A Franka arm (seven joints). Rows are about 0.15 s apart.
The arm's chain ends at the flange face. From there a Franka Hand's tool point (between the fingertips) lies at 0.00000 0.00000 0.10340 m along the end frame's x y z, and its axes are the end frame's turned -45 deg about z.
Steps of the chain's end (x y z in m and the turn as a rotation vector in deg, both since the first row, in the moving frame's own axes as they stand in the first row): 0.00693, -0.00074, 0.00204, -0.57, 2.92, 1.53; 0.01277, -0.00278, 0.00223, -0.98, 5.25, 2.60; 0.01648, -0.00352, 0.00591, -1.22, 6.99, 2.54; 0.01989, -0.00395, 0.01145, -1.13, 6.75, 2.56; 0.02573, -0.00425, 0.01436, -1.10, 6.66, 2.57
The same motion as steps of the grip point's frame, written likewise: 0.00836, 0.00887, 0.00190, -2.47, 1.66, 1.53; 0.01625, 0.01512, 0.00178, -4.41, 3.02, 2.60; 0.02125, 0.01977, 0.00512, -5.81, 4.08, 2.54; 0.02379, 0.02146, 0.01071, -5.57, 3.97, 2.56; 0.02805, 0.02522, 0.01364, -5.49, 3.93, 2.57
